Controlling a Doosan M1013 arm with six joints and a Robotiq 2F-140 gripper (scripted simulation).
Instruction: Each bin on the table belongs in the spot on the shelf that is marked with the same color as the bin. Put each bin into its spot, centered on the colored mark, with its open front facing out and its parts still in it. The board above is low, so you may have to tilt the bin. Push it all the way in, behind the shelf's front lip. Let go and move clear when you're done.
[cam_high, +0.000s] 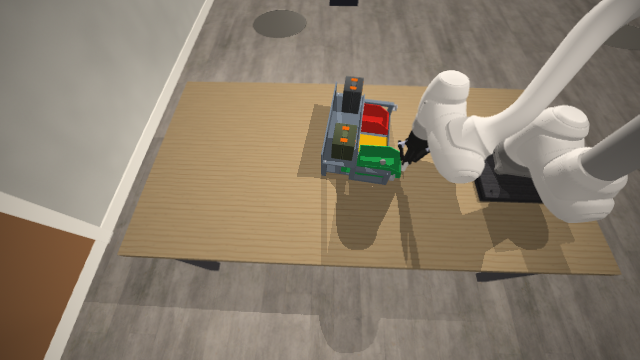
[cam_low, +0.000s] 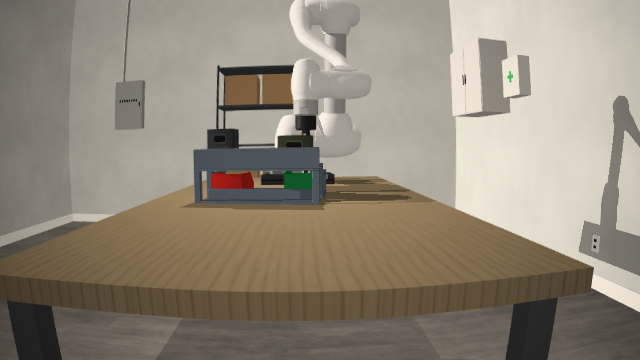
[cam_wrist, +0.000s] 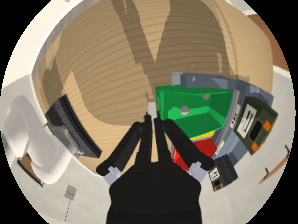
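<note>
Right now my hand is 10 cm short of the green bin and 1 cm above it. The rest, counted from my hand: red bin (15 cm ahead, 23 cm to the right, 2 cm below).
</note>
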